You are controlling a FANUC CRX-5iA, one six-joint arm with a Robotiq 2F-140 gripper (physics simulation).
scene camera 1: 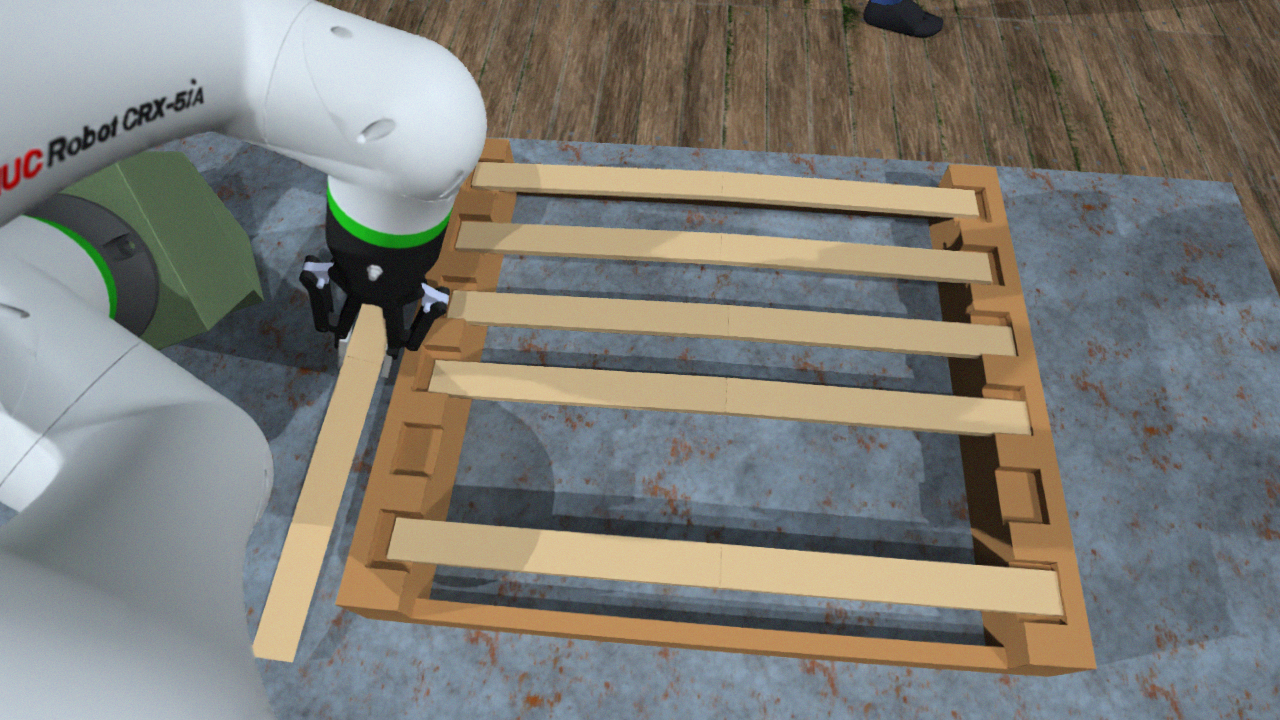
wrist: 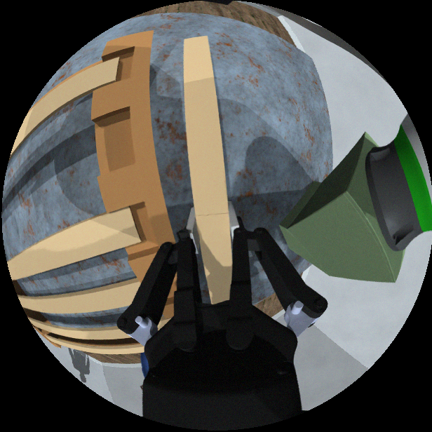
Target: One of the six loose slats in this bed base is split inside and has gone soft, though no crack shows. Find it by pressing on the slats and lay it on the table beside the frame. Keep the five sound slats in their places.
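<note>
My gripper [scene camera 1: 365,352] [wrist: 212,212] is shut on a pale wooden slat [scene camera 1: 331,465] [wrist: 206,150], across its width near the middle. This slat is beside the left rail of the bed frame [scene camera 1: 393,490] [wrist: 151,185], outside it and roughly along it. I cannot tell whether its underside touches the table. Several other slats lie across the frame: the back slat [scene camera 1: 725,186], the ones in front of it [scene camera 1: 725,248] [scene camera 1: 729,322] [scene camera 1: 725,395], and the front slat [scene camera 1: 716,559]. Between the last two, the left notch [scene camera 1: 416,449] and right notch [scene camera 1: 1020,495] are empty.
The rusty blue-grey table [scene camera 1: 1154,429] [wrist: 260,115] extends around the frame. A green block-like base [scene camera 1: 196,241] [wrist: 345,235] with the arm's mount stands left of the gripper in the scene view. The arm's white links cover the left side there.
</note>
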